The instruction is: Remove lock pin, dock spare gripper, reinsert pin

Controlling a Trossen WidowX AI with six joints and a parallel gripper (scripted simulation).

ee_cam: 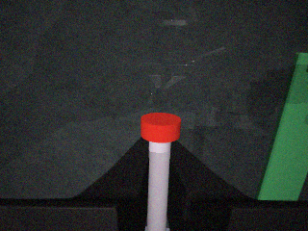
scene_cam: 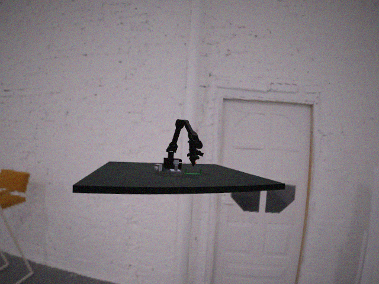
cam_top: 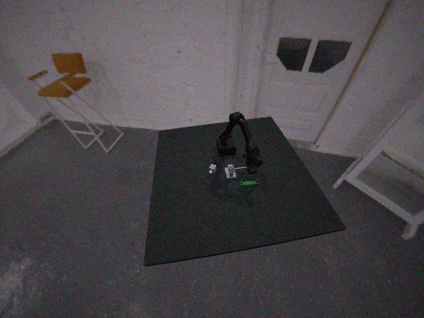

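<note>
Now: the green holder 90 mm ahead of my gripper tip, 50 mm to the right of it and 30 mm below it. The rest, counted from my gripper tip: mount 40 mm behind, 140 mm to the right.
</note>
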